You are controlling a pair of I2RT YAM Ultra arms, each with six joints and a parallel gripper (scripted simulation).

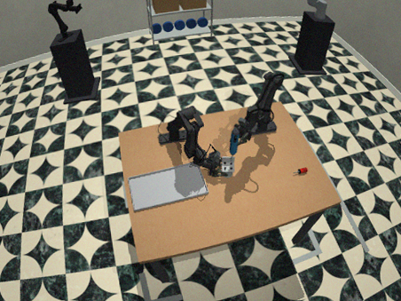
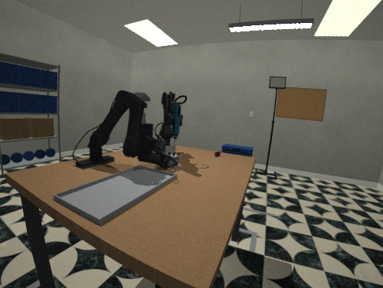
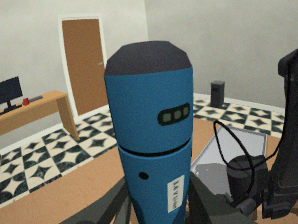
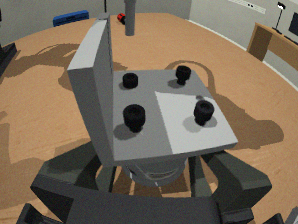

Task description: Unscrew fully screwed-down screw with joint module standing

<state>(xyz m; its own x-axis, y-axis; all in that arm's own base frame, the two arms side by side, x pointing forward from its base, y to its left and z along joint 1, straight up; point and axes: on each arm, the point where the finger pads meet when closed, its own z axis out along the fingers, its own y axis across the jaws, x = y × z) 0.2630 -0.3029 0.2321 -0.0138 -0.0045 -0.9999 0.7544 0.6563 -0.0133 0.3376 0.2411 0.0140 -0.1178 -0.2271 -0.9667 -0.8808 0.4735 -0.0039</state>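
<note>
Right now the screw is 10 mm behind my right hand, 20 mm to the left of it and 40 mm above it. Round my right hand: red-handled screwdriver 60 mm ahead, 450 mm to the left, 10 mm below; grey l-shaped bracket 50 mm above; grey tray 40 mm ahead, 350 mm to the right, 20 mm below.
</note>
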